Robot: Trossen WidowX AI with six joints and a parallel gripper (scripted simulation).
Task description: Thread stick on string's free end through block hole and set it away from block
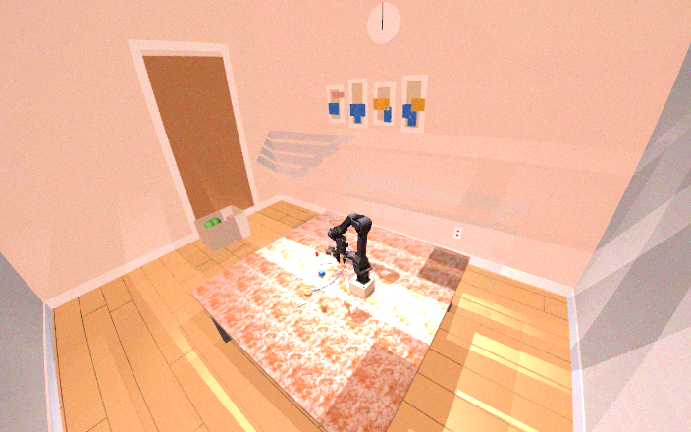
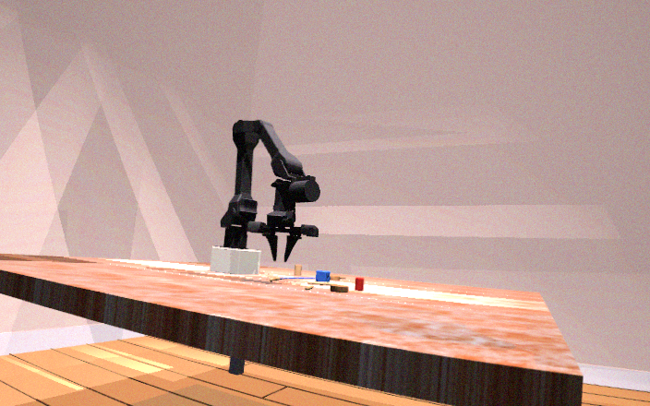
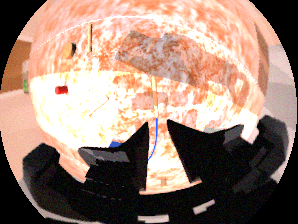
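Right now my gripper tip is 50 mm above the thin wooden stick and 10 mm to the left of it. The rest, counted from my gripper tip: flat round wooden button: 240 mm ahead, 90 mm to the right, 40 mm below; then red cylinder: 230 mm ahead, 30 mm below, 10 mm to the left; then round button: 280 mm to the left, 40 mm below.
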